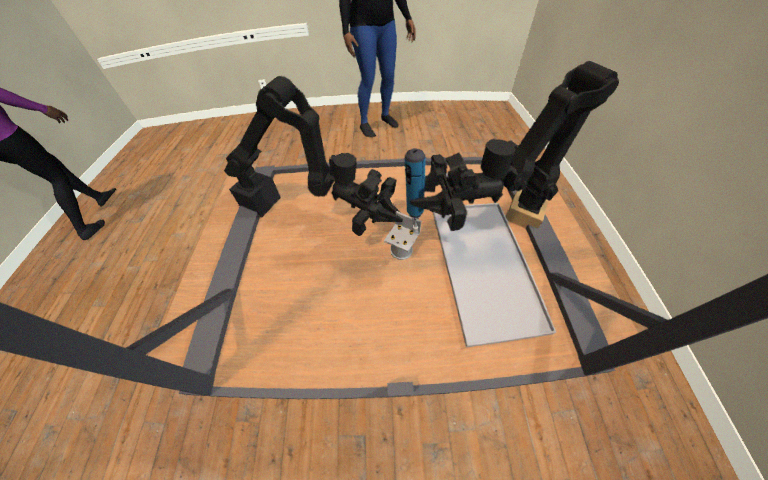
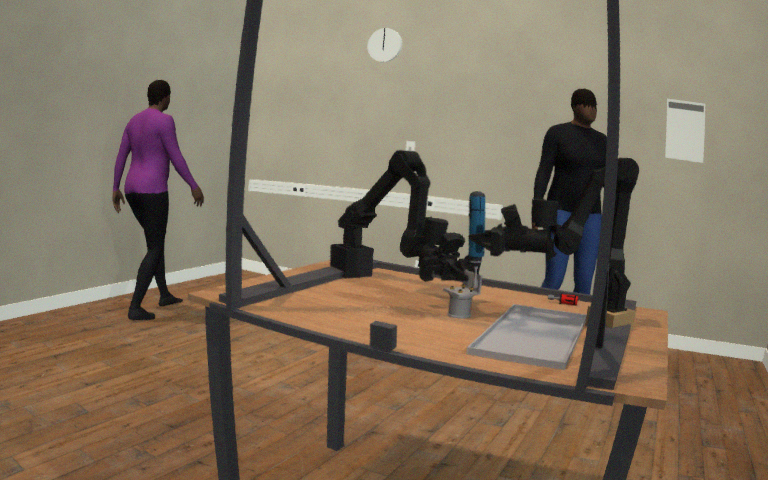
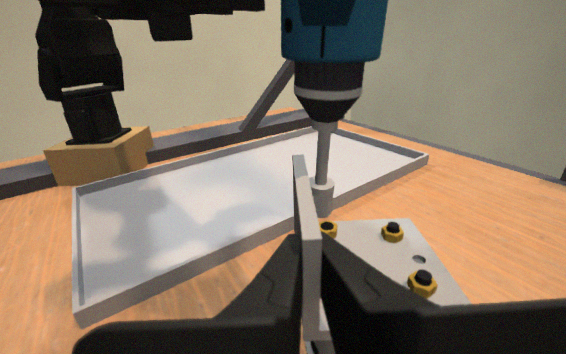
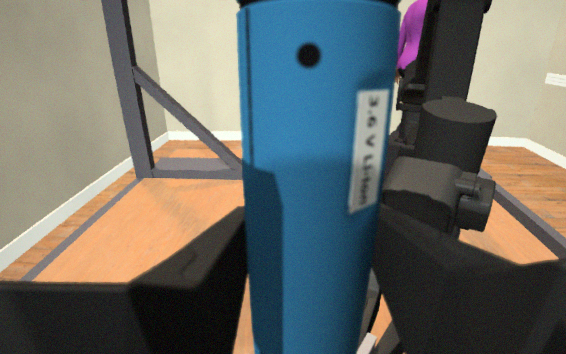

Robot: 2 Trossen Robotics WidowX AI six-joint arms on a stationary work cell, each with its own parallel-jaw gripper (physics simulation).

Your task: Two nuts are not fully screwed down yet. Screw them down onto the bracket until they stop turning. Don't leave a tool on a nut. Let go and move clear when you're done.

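Frame: origin at the left arm's base, x right, y ahead, z up, level; centimetres.
Where they show: left gripper, fingertip midpoint: (image 1: 403,219) (image 2: 469,278) (image 3: 306,243); right gripper, fingertip midpoint: (image 1: 408,195) (image 2: 470,235) (image 4: 305,214); left arm's base, link origin: (image 1: 250,183) (image 2: 352,246); right arm's base, link origin: (image 1: 529,204) (image 2: 612,308) (image 3: 100,137).
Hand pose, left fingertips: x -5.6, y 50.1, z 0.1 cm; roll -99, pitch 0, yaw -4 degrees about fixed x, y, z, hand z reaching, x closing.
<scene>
Each offset is from my left fingertips to the top centre of the thing.
The bracket (image 1: 402,234) (image 2: 456,293) (image 3: 360,231) has a flat plate with gold nuts on dark studs and an upright wall; it sits on a grey round stand (image 1: 401,254) (image 2: 459,307). My left gripper (image 1: 400,219) (image 2: 467,275) (image 3: 306,243) is shut on the upright wall. My right gripper (image 1: 417,203) (image 2: 473,242) (image 4: 305,214) is shut on the blue power driver {dx +1.8, dy +3.2, dz +22.8 cm} (image 1: 415,178) (image 2: 477,217) (image 3: 334,32) (image 4: 310,135), held upright. Its grey socket (image 1: 415,226) (image 3: 322,198) hangs beside the upright wall, near a corner nut {dx +1.6, dy +3.0, dz -1.5 cm} (image 3: 328,229) whose top shows. Left fingers hide part of the plate.
A shallow grey tray {dx -2.0, dy +24.0, dz -7.5 cm} (image 1: 498,283) (image 2: 526,339) (image 3: 260,167) lies right of the bracket. A red-handled tool {dx -33.9, dy +6.8, dz -6.1 cm} (image 2: 569,299) lies behind the tray. A tan block {dx -25.2, dy +31.5, dz -3.7 cm} (image 1: 526,212) (image 3: 102,162) is under the right arm's base. A dark cube {dx +36.0, dy +15.2, dz -3.4 cm} (image 2: 383,335) is at the front edge.
</scene>
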